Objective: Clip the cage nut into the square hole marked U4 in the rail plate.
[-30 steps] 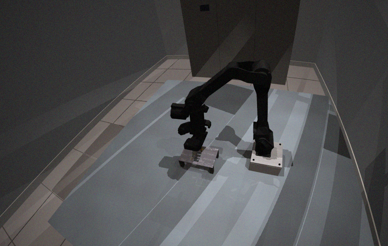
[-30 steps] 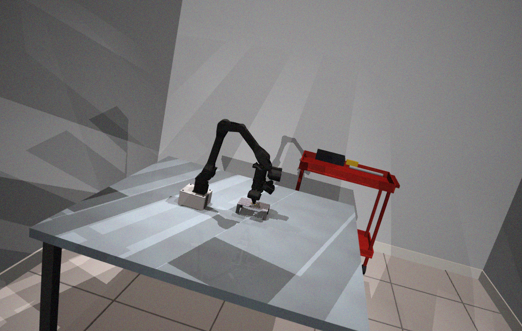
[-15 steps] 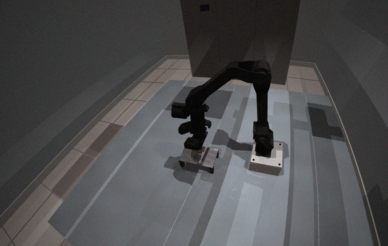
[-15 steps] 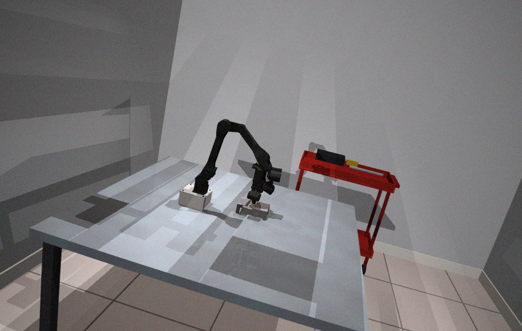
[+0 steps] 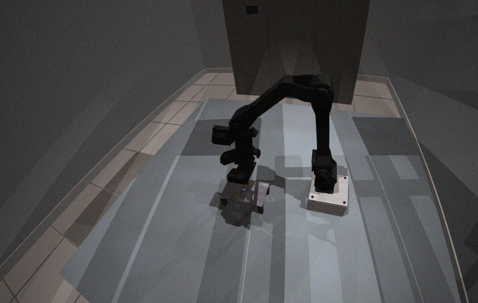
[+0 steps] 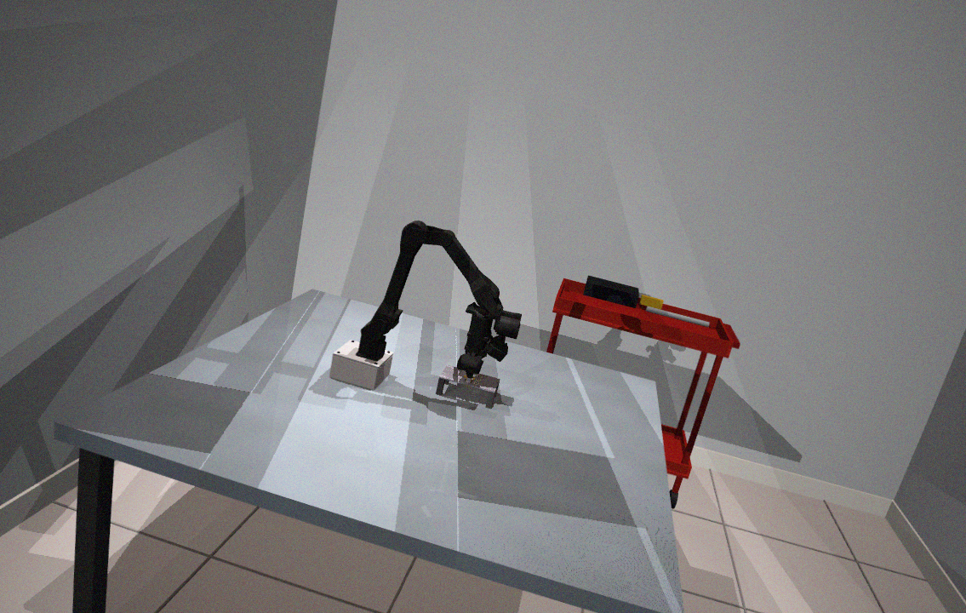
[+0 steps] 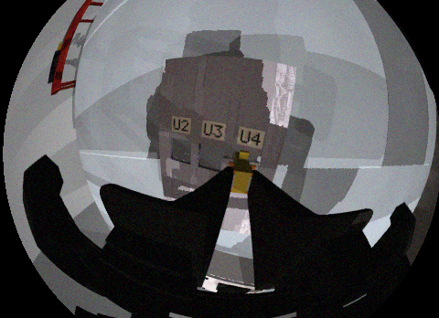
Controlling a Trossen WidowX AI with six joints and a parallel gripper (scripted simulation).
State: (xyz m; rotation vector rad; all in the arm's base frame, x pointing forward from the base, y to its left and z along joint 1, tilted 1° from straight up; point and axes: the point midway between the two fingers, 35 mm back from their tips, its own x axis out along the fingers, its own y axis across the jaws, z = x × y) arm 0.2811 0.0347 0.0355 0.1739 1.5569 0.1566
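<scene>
Now: gripper tip 10 mm above the cage nut.
</scene>
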